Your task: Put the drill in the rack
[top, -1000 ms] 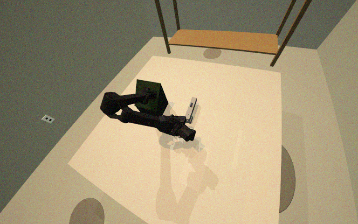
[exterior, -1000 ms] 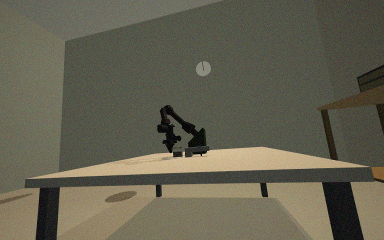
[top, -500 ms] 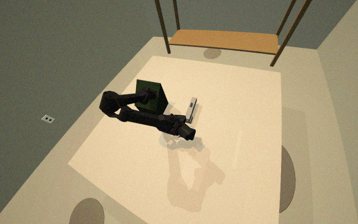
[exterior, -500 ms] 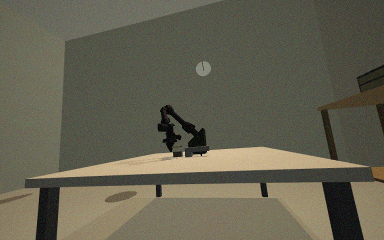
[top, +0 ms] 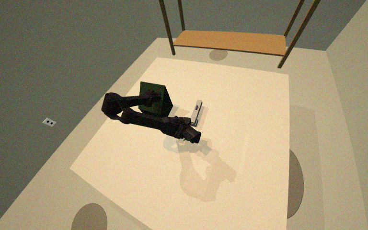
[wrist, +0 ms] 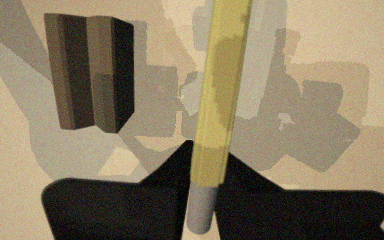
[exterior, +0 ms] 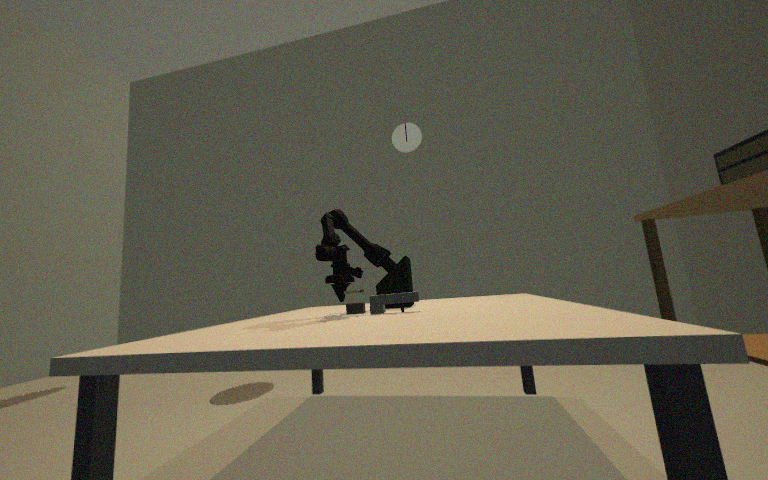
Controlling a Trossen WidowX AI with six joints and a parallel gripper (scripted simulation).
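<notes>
My gripper tip is now 4 cm to the right of the drill and 3 cm below it. The rest, counted from my gripper tip: grey housing: 20 cm to the left, 1 cm below; then small blue key: 23 cm to the left, 1 cm behind.
</notes>
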